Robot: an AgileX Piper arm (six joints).
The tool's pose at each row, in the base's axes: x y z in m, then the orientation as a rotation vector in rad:
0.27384, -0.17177, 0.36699, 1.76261, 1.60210, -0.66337
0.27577, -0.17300, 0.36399, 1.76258, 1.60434, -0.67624
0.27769, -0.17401, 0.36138, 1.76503, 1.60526, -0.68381
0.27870, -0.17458, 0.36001, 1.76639, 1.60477, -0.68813
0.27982, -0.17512, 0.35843, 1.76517, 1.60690, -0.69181
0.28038, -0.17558, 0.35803, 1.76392, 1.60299, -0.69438
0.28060, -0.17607, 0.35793, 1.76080, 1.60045, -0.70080
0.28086, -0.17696, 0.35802, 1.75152, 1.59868, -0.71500
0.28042, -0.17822, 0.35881, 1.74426, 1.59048, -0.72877
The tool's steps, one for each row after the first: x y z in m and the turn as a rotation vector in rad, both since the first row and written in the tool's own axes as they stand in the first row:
0.00166, 0.00156, 0.00301, 0.00820, -0.00367, -0.00538
0.00317, 0.00315, 0.00560, 0.01452, -0.00470, -0.00749
0.00393, 0.00399, 0.00699, 0.01795, -0.00588, -0.00805
0.00489, 0.00491, 0.00850, 0.01976, -0.00672, -0.01094
0.00495, 0.00543, 0.00914, 0.01997, -0.01058, -0.00962
0.00473, 0.00565, 0.00959, 0.02159, -0.01612, -0.01097
0.00411, 0.00595, 0.01021, 0.02430, -0.02746, -0.01723
0.00264, 0.00567, 0.01062, 0.02712, -0.04116, -0.01860

